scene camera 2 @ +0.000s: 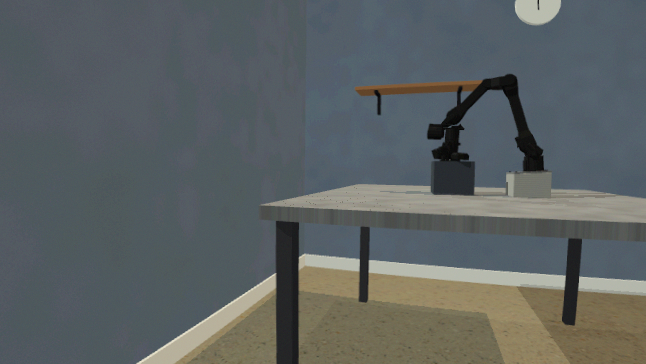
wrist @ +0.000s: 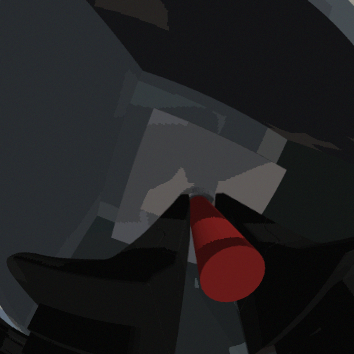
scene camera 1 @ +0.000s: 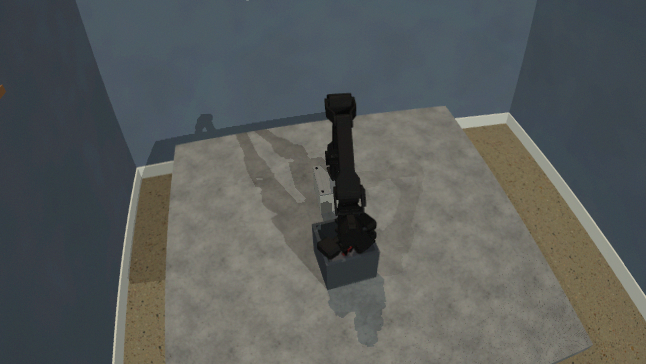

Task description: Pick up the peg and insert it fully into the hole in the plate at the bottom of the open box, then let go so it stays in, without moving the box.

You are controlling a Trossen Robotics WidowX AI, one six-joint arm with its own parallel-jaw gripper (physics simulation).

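Where they show: gripper, fingertip midpoint: [wrist: 201, 201] [scene camera 1: 347, 253]; arm's base, origin of the base link: [scene camera 2: 534, 171] [scene camera 1: 337, 172].
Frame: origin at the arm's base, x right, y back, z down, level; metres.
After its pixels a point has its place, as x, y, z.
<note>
The dark grey open box [scene camera 1: 352, 270] @(0.089, -0.385, 0.024) [scene camera 2: 452, 178] @(0.005, -0.315, 0.034) [wrist: 45, 125] @(0.016, -0.339, -0.008) stands upright on the table. The light square plate [wrist: 167, 145] @(0.055, -0.335, 0.044) lies at its bottom. My gripper [scene camera 1: 347, 253] @(0.081, -0.317, 0.028) [wrist: 201, 201] @(0.081, -0.317, 0.028) reaches down into the box and is shut on the red peg [scene camera 1: 349, 248] @(0.079, -0.329, -0.011) [wrist: 232, 272]. In the wrist view the peg's near end is toward the camera, and its far end is between the fingertips, over the hole [wrist: 201, 191] @(0.082, -0.317, 0.041), whose dark rim shows just beyond the tips. The fingers cover part of the hole. The peg's lower end is hidden, so its depth is unclear.
The box walls stand close around my gripper. The arm's pale base block [scene camera 1: 323, 181] @(0.061, -0.024, 0.002) [scene camera 2: 529, 185] @(-0.050, -0.035, 0.054) stands on the table [scene camera 1: 225, 225] @(0.429, -0.022, 0.102) [scene camera 2: 400, 216] @(-0.594, -0.538, 0.111) behind the box. An orange wall shelf [scene camera 2: 415, 88] shows beyond the arm in scene camera 2.
</note>
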